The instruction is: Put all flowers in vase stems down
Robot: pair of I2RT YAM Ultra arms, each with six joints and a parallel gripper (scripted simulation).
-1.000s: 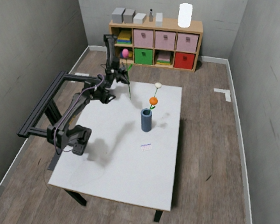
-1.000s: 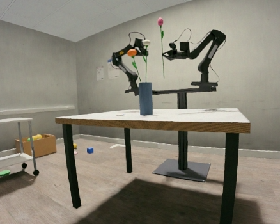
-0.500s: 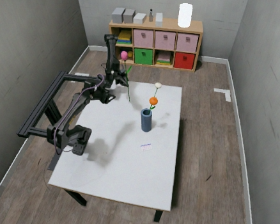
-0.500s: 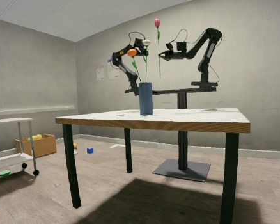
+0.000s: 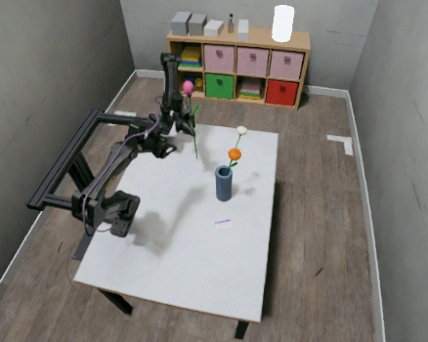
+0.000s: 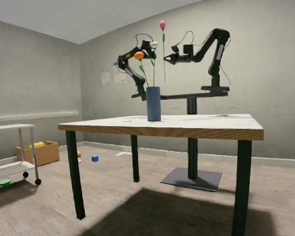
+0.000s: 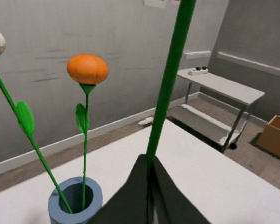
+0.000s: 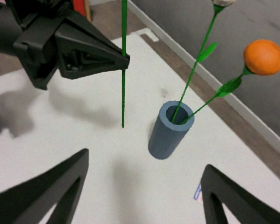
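Now: the pink flower 7 cm ahead of my right hand, 14 cm to the left of it and 16 cm above it. Also, from my right hand: orange flower (27 cm ahead, 6 cm to the left, 10 cm below); then white flower (28 cm ahead, 16 cm to the left, 7 cm below); then small printed card (24 cm ahead, 8 cm to the right, 47 cm below).
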